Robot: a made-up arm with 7 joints.
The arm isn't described. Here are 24 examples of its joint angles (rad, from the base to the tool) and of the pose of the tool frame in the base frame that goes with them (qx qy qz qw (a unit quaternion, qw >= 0); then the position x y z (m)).
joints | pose
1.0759 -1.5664 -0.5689 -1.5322 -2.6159 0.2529 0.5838 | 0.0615 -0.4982 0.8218 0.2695 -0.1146 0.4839 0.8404
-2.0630 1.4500 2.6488 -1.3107 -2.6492 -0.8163 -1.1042 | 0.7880 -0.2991 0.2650 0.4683 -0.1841 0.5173 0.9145
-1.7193 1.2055 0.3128 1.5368 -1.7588 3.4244 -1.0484 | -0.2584 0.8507 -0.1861 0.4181 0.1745 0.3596 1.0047
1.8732 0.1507 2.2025 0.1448 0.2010 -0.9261 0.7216 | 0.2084 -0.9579 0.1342 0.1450 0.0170 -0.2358 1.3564
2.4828 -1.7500 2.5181 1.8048 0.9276 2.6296 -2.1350 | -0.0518 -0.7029 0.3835 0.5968 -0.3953 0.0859 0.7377
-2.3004 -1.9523 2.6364 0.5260 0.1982 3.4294 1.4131 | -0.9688 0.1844 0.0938 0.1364 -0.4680 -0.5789 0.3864
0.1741 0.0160 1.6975 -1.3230 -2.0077 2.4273 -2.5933 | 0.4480 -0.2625 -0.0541 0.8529 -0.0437 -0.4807 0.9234
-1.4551 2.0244 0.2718 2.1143 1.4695 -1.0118 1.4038 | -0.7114 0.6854 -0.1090 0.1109 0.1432 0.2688 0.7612
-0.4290 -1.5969 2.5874 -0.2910 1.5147 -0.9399 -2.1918 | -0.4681 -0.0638 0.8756 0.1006 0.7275 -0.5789 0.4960
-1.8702 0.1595 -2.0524 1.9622 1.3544 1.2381 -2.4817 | 0.1932 -0.8255 -0.2882 0.4452 -0.3761 0.3875 0.6406
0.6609 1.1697 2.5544 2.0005 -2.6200 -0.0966 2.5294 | 0.2933 -0.4803 -0.4234 0.7099 -0.4320 -0.1893 0.1062
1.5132 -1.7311 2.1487 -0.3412 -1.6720 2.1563 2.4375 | -0.3835 0.5008 0.2556 0.7326 0.3796 0.7405 0.3849
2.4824 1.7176 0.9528 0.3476 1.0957 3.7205 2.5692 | -0.5476 -0.1688 -0.4565 0.6806 0.5019 -0.5667 0.4515
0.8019 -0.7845 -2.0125 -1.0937 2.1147 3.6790 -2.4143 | -0.0012 -0.3305 0.9025 0.2763 0.3347 0.5282 0.7413
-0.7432 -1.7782 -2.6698 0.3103 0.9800 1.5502 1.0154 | 0.6768 -0.0750 0.5139 0.5217 0.5697 -0.6697 0.4776
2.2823 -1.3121 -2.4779 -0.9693 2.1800 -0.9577 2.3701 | 0.7206 0.1711 0.6309 0.2308 -0.5151 0.5763 0.2692
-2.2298 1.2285 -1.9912 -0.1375 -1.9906 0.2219 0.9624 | 0.8722 -0.1152 0.4741 0.0337 0.5157 0.6390 0.9580
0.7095 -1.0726 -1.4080 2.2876 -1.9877 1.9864 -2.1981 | 0.3720 -0.8580 0.3289 0.1316 0.4964 -0.1447 0.3647
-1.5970 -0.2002 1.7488 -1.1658 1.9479 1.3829 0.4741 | 0.2538 -0.5256 -0.3271 0.7432 -0.4569 -0.1609 1.1471
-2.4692 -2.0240 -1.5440 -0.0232 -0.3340 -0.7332 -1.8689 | -0.4415 0.2477 0.4795 0.7168 -0.7157 -0.4483 0.1138
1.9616 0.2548 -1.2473 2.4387 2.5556 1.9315 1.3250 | 0.0735 0.9696 0.1739 0.1558 0.1859 0.2454 0.5581
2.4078 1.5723 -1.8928 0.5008 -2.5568 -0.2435 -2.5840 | -0.3362 -0.7145 0.6098 0.0677 0.8860 -0.4021 0.5485
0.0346 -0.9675 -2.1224 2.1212 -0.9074 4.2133 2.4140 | -0.7184 0.2070 -0.5363 0.3918 0.0859 -0.3873 0.8256
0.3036 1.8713 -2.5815 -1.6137 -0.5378 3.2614 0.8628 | 0.2204 0.5101 0.1011 0.8252 -0.4085 -0.0182 0.6644
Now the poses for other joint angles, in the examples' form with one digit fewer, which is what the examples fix.
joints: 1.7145 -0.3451 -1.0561 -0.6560 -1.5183 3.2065 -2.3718
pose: -0.454 -0.692 -0.159 0.538 -0.231 0.111 1.112
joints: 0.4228 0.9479 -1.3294 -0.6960 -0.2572 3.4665 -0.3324
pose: -0.817 0.172 -0.168 0.525 -0.598 -0.103 0.826
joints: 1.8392 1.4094 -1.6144 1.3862 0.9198 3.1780 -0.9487
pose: 0.447 -0.801 0.351 0.188 0.564 -0.301 0.558
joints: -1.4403 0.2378 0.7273 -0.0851 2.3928 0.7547 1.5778
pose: -0.527 -0.057 0.040 0.847 0.003 0.254 1.394
